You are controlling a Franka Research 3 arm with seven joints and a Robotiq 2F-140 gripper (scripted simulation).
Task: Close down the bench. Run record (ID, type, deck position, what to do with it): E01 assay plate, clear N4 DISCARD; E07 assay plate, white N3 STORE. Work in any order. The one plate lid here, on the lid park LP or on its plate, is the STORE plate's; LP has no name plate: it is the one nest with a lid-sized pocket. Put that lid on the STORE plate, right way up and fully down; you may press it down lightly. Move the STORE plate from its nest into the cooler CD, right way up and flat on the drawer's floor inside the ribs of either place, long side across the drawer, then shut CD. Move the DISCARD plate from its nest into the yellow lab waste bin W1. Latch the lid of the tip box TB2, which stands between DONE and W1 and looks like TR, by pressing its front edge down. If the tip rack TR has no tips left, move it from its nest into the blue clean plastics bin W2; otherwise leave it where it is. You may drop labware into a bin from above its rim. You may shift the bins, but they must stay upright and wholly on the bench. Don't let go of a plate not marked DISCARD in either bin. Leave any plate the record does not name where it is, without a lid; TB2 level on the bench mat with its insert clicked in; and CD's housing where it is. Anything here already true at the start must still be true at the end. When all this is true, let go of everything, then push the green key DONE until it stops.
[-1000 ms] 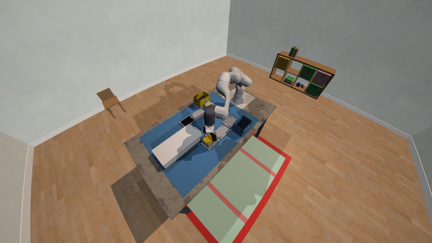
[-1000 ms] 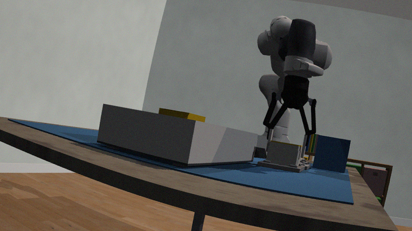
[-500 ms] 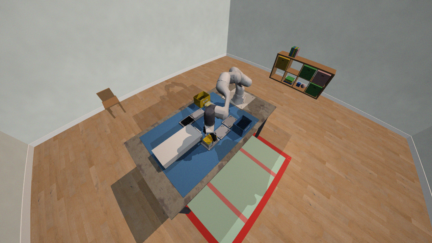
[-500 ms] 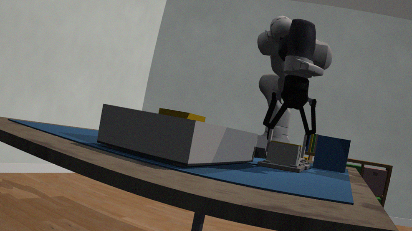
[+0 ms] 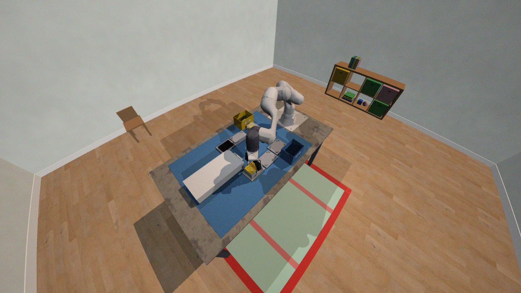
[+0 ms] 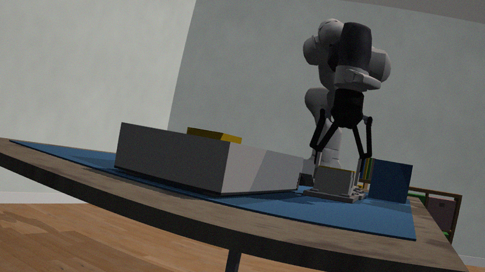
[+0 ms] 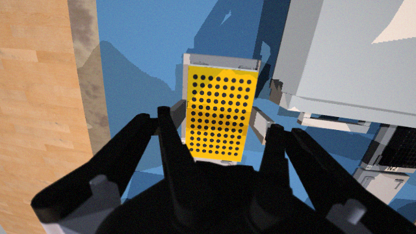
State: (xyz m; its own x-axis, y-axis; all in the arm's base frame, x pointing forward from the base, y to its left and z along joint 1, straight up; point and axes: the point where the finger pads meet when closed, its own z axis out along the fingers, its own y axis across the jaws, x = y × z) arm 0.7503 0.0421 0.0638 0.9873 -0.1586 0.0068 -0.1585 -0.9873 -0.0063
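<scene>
The tip rack TR lies 10 mm behind my hand and 10 mm below it. Also, from my hand: nest N3: 170 mm behind, 40 mm to the left, 60 mm below; plate lid: 70 mm ahead, 200 mm to the right, 40 mm below; white plate: 70 mm ahead, 200 mm to the right, 40 mm below.
</scene>
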